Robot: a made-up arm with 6 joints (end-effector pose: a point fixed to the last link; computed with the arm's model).
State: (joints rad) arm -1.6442 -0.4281 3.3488 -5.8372 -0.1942 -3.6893
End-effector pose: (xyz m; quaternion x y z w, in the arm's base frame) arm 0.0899 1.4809 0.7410 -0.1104 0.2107 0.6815 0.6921
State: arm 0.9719 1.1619 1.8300 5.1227 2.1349 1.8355
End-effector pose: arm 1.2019 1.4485 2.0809 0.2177 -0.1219 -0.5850 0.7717
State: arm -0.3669 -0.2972 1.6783 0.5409 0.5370 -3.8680
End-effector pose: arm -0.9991 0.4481 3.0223 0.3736 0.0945 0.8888 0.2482
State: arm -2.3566 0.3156 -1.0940 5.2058 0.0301 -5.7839
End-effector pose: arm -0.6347 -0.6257 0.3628 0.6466 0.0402 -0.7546 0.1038
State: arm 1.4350 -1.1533 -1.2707 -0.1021 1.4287 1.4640
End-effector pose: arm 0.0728 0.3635 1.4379 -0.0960 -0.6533 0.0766 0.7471
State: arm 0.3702 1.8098 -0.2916 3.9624 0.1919 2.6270
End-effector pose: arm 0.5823 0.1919 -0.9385 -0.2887 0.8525 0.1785 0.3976
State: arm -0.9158 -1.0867 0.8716 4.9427 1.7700 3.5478
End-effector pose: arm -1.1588 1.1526 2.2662 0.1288 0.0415 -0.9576 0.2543
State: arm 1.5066 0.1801 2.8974 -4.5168 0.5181 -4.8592
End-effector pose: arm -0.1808 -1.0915 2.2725 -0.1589 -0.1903 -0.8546 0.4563
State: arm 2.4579 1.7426 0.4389 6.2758 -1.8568 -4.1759
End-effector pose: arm -1.1865 0.9647 -0.6549 0.4616 -0.1748 -0.2900 0.8199
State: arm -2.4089 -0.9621 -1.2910 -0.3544 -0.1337 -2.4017
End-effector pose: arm -0.4438 -0.4135 1.0432 -0.4039 0.8698 0.2483 0.1367
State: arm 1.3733 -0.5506 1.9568 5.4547 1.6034 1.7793
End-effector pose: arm -0.1750 -1.7280 2.1401 0.8425 -0.1455 -0.3930 0.3386
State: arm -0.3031 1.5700 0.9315 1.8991 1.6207 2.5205
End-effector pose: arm 2.2837 -0.4890 0.0591 0.7064 0.6852 0.0100 0.1773
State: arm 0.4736 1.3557 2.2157 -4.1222 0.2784 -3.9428
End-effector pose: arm 1.8094 0.9856 2.1740 0.7069 0.0328 0.4693 0.5282
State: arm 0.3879 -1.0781 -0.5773 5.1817 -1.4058 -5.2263
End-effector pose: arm 0.0779 0.2478 1.9551 -0.1429 0.0806 0.7029 0.6921
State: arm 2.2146 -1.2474 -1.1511 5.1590 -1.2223 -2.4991
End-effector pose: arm -0.3455 0.1393 1.3027 -0.0416 0.9285 -0.3009 0.2134
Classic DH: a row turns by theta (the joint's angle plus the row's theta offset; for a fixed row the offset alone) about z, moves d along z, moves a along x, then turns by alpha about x. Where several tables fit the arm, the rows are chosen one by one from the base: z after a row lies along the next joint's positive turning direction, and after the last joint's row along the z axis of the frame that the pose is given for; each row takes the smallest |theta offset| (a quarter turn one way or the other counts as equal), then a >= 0, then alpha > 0; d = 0 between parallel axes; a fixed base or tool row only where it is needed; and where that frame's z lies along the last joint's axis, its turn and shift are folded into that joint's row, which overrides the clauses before.
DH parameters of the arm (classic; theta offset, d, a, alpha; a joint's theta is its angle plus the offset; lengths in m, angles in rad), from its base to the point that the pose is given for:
joint 1: 0 0.6997 0.0933 -1.5708
joint 2: -1.5708 0 1.1545 3.1416
joint 3: 0 0 0.2004 -1.5708
joint 4: 0 -1.2591 0 1.5708
joint 5: 0 0 0 -1.5708
joint 6: 1.5708 -0.2273 0 1.5708
tool (fixed): -1.5708 0 0 0

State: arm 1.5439 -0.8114 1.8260 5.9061 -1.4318 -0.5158
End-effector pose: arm -0.1331 -1.8668 2.1258 0.4356 -0.2678 0.7786 0.3638
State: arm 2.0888 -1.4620 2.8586 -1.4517 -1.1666 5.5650
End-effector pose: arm 0.5164 -1.3252 -0.4883 -0.2386 0.8031 -0.4352 0.3296
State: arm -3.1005 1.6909 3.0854 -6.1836 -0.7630 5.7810
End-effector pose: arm -1.4451 -0.0438 1.9704 -0.3069 -0.2195 -0.9246 0.0536
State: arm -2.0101 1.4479 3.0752 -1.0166 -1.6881 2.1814
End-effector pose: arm -0.2890 -1.0663 2.0672 -0.7783 0.4463 -0.1762 0.4050
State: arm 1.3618 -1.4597 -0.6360 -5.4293 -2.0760 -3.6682
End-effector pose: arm 0.0794 -0.3485 1.7181 0.9007 0.0402 -0.4075 0.1452
